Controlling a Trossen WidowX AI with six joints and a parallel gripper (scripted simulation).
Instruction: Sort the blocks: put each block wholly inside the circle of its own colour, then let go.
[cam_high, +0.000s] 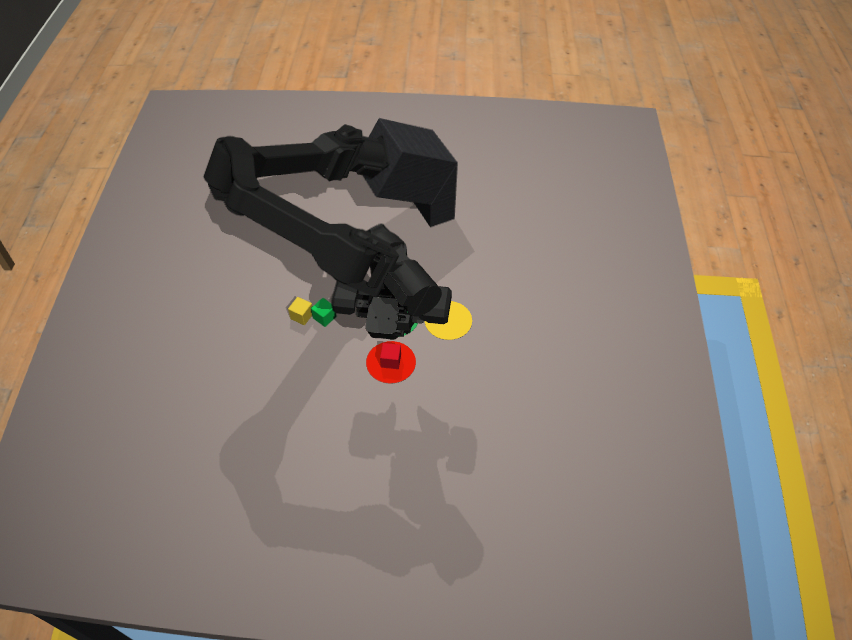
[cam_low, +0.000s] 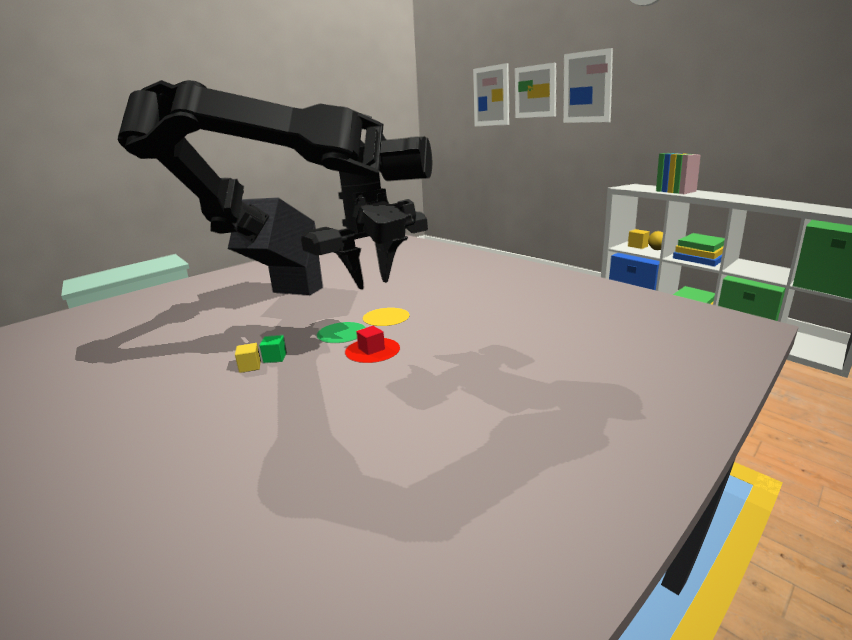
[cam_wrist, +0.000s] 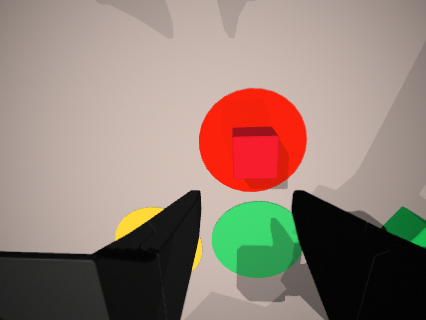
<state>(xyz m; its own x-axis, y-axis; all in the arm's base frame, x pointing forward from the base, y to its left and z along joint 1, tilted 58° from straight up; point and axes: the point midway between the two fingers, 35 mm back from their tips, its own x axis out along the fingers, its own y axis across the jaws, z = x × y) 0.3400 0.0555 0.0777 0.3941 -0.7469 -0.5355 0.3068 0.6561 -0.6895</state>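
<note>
Now: hand 15 cm to the left of the yellow block, 14 cm past it and 13 cm above it. Also, from my hand: red circle (14 cm below, 1 cm to the right, 1 cm behind); then red block (13 cm below, 1 cm to the right, 1 cm behind); then green circle (14 cm below, 10 cm behind, 2 cm to the left).
</note>
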